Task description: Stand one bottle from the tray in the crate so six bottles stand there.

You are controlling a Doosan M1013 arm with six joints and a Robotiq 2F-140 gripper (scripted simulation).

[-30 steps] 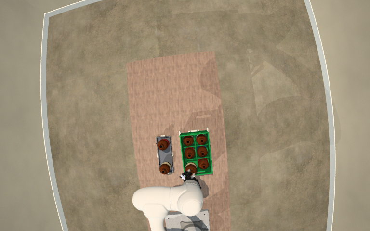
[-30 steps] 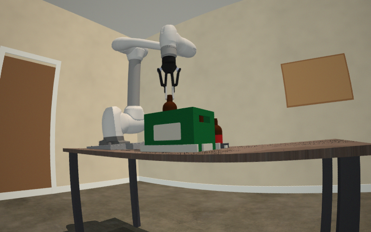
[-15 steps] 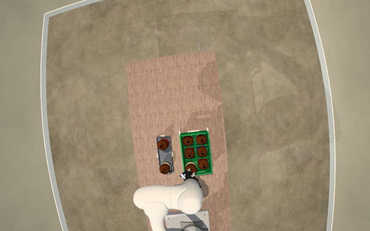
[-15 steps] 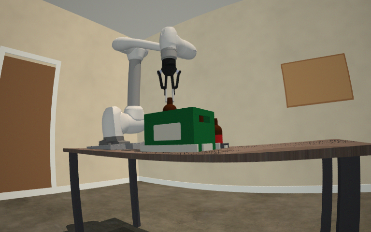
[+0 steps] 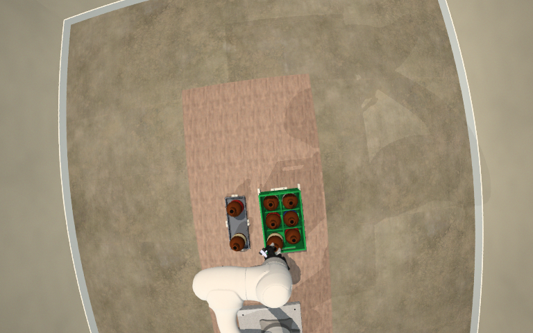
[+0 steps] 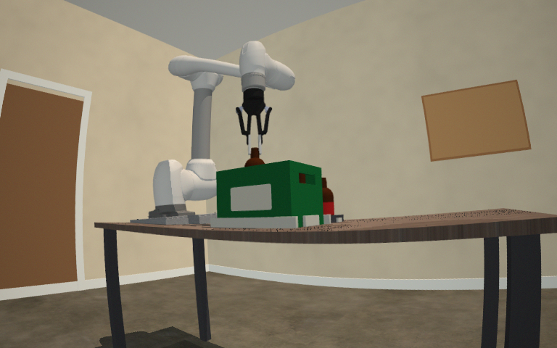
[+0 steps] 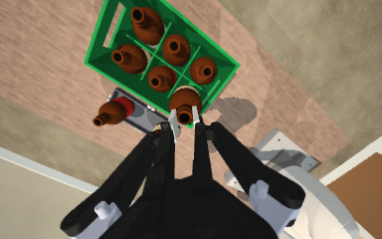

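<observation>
The green crate lies 19 cm below my hand, 9 cm ahead of it and 4 cm to the right of it. Also, from my hand: grey tray 26 cm below, 19 cm to the left, 6 cm ahead.
</observation>
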